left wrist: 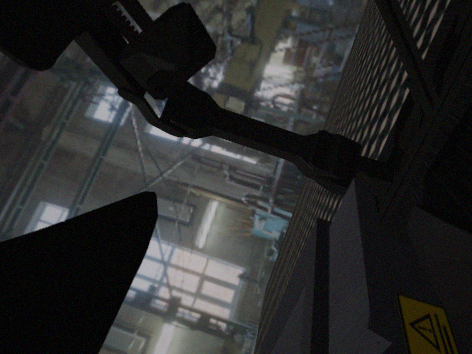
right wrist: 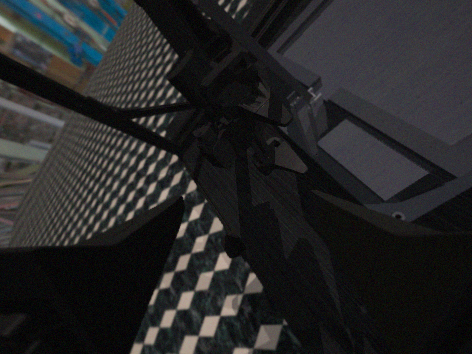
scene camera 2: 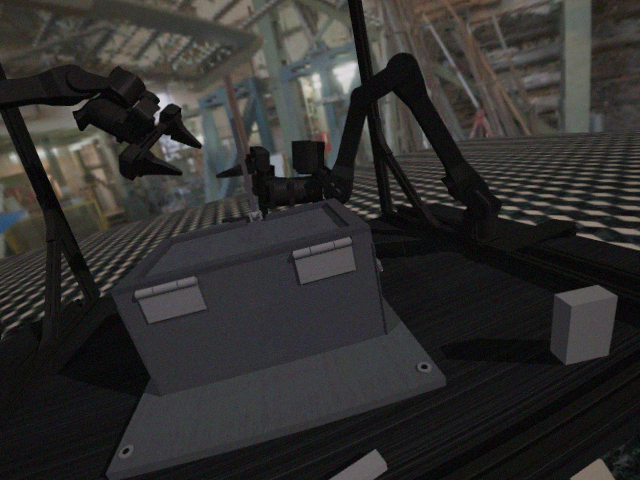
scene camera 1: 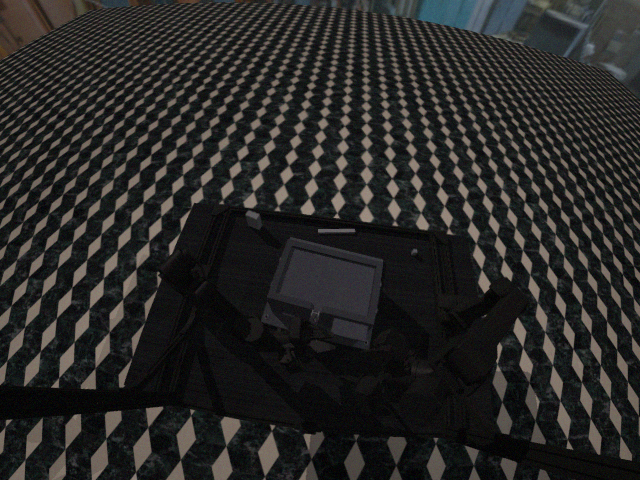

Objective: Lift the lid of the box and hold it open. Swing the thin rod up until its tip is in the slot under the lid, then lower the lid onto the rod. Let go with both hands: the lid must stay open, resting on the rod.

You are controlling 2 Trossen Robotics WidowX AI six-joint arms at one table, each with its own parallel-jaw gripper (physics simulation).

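Places are measured from the left arm's base along level axes (x left, y back, z up), in millimetres.
Pixels of known places: left gripper, fingertip midpoint: (left wrist: 281,210) (right wrist: 299,151) (scene camera 2: 219,199) (scene camera 1: 334,341); right gripper, fingertip midpoint: (right wrist: 245,199) (scene camera 2: 192,159) (scene camera 1: 350,365); left arm's base, origin of the base link: (scene camera 2: 481,235) (scene camera 1: 194,289); right arm's base, origin of the base link: (left wrist: 387,180) (scene camera 1: 448,320).
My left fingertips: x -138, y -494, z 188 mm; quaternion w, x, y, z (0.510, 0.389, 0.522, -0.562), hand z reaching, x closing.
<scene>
Ahead of a thing's pixels: the offset from my left fingertips to its top centre.
The grey box (scene camera 1: 343,338) (scene camera 2: 268,320) (left wrist: 395,270) has its lid @[dx +181, dy +32, dz -42 mm] (scene camera 1: 330,279) (scene camera 2: 248,242) (right wrist: 395,65) down. The thin rod (scene camera 2: 250,190) (right wrist: 270,61) rises from a small metal bracket (scene camera 1: 315,313) (scene camera 2: 255,214) at the box's front; its far end is hard to make out. My left gripper (scene camera 1: 313,351) (scene camera 2: 222,198) (right wrist: 299,151) is open and empty in front of the box, close to the rod. One dark finger shows in the left wrist view. My right gripper (scene camera 2: 191,160) (right wrist: 245,199) is open and empty, above and in front of the box. The slot under the lid is hidden.
A pale block @[dx +447, dy +341, dz -130 mm] (scene camera 1: 253,219) (scene camera 2: 584,325) stands behind the box, to the left in scene camera 1. A pale flat bar @[dx +465, dy +10, dz -197 mm] (scene camera 1: 336,230) (scene camera 2: 361,467) lies behind the box. A small pale object @[dx +407, dy -308, dz -182 mm] (scene camera 1: 414,251) lies at the back right. Dark frame posts stand at the table's sides.
</scene>
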